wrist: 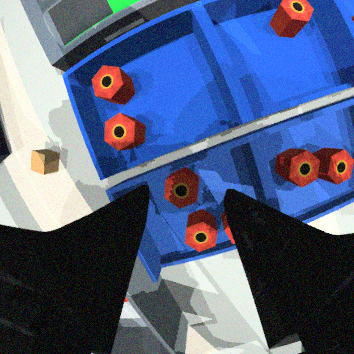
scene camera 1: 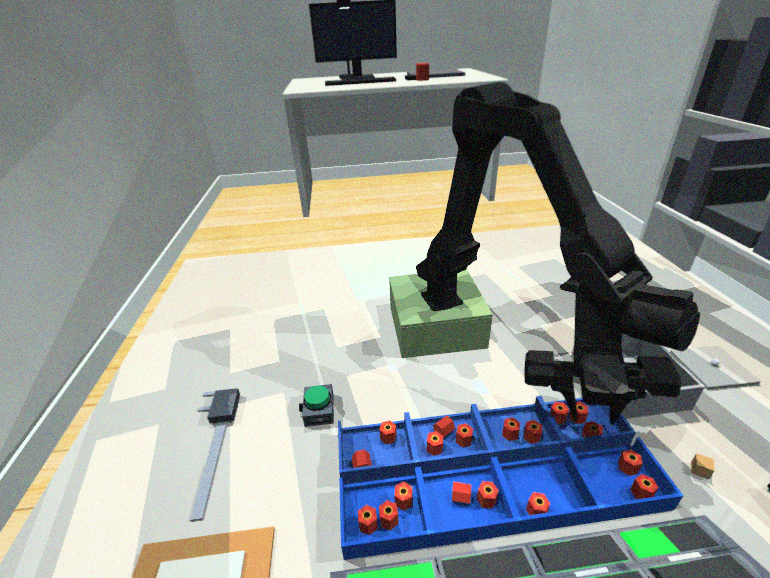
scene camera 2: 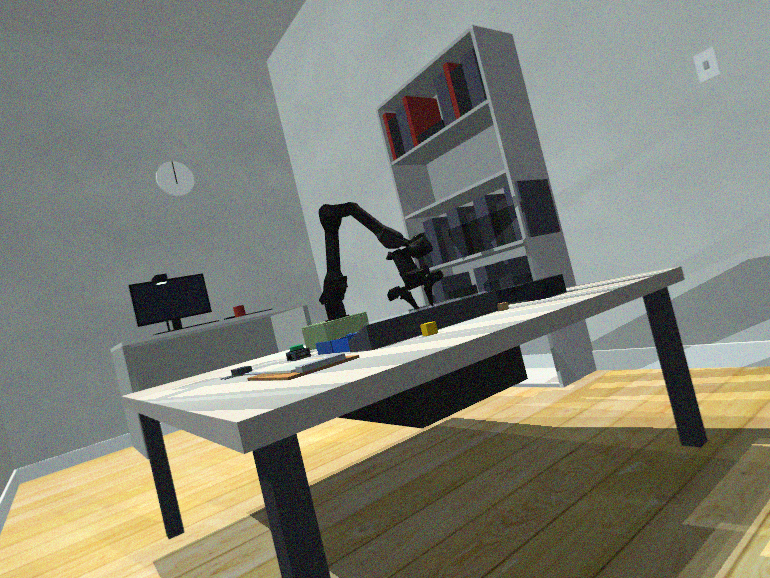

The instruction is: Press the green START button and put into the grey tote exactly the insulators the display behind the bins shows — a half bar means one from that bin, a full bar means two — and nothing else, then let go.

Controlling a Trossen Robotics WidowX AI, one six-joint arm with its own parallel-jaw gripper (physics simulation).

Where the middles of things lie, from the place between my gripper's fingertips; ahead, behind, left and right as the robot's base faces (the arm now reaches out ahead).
Labels:
The display [scene camera 1: 729,545] is 150 mm ahead of my hand, 190 mm to the right of it and 20 mm below it. From my hand the other things lie so: wooden board [scene camera 1: 257,543] (70 mm ahead, 570 mm to the right, 40 mm below); grey hand tool [scene camera 1: 223,408] (190 mm behind, 560 mm to the right, 40 mm below).

